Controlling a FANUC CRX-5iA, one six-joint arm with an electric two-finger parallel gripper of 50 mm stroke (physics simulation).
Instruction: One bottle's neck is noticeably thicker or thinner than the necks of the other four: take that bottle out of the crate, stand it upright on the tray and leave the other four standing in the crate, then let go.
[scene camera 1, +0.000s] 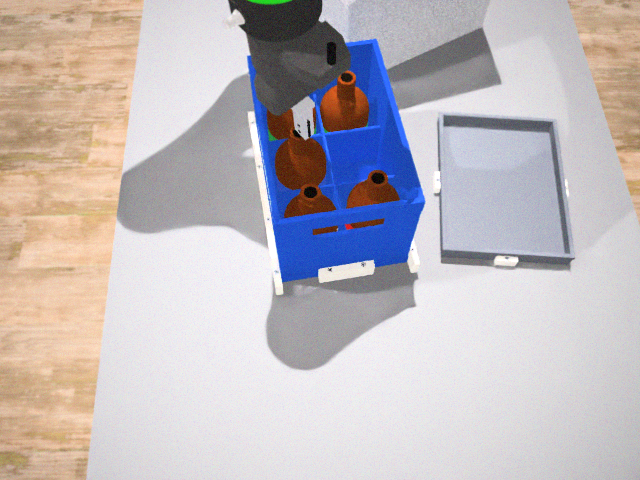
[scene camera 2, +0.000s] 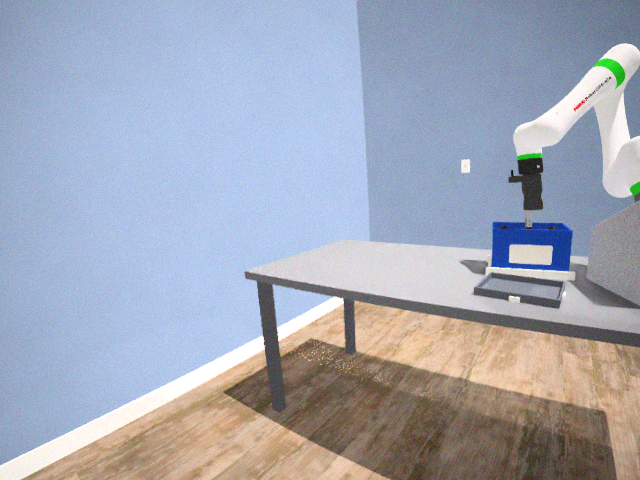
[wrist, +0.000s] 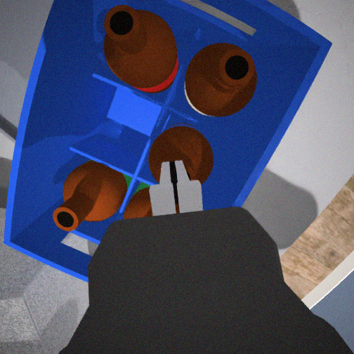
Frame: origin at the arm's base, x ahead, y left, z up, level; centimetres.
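Where they show: gripper, between the fingertips: (scene camera 1: 304, 131) (scene camera 2: 528, 227).
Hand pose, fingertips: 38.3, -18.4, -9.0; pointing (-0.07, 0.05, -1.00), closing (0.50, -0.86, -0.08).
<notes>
Things, the pixels of their centre, and the offset from my fingertips, as dx, dy, dz. "pt": a spot on its surface instead.
- blue crate, middle of its body: (scene camera 1: 328, 161) (scene camera 2: 528, 248) +0.0, +3.4, -7.8
- bottle, middle of its body: (scene camera 1: 300, 165) -0.2, -0.7, -8.0
- grey tray, a spot on its surface: (scene camera 1: 501, 191) pt +4.7, +30.1, -16.0
The blue crate (scene camera 1: 356, 253) (scene camera 2: 558, 248) (wrist: 295, 102) holds the brown bottles. One bottle (scene camera 1: 299, 164) (wrist: 182, 142) stands in the middle-left cell. The others are back left (scene camera 1: 278, 124) (wrist: 138, 205), back right (scene camera 1: 345, 109) (wrist: 95, 192), front left (scene camera 1: 309, 207) (wrist: 217, 90) and front right (scene camera 1: 372, 196) (wrist: 145, 55). My gripper (scene camera 1: 305, 136) (scene camera 2: 528, 226) (wrist: 173, 174) is shut with its fingertips together and no neck between them. It is at the mouth of the middle-left bottle, partly hiding it. Whether they touch is unclear. The grey tray (scene camera 1: 501, 191) (scene camera 2: 522, 285) is empty.
In scene camera 1, the crate's middle-right cell is empty. White blocks (scene camera 1: 346, 271) sit against the crate's base. A grey speckled block (scene camera 1: 413, 31) (scene camera 2: 617, 253) stands behind the crate. The tray has a low raised rim and lies right of the crate.
</notes>
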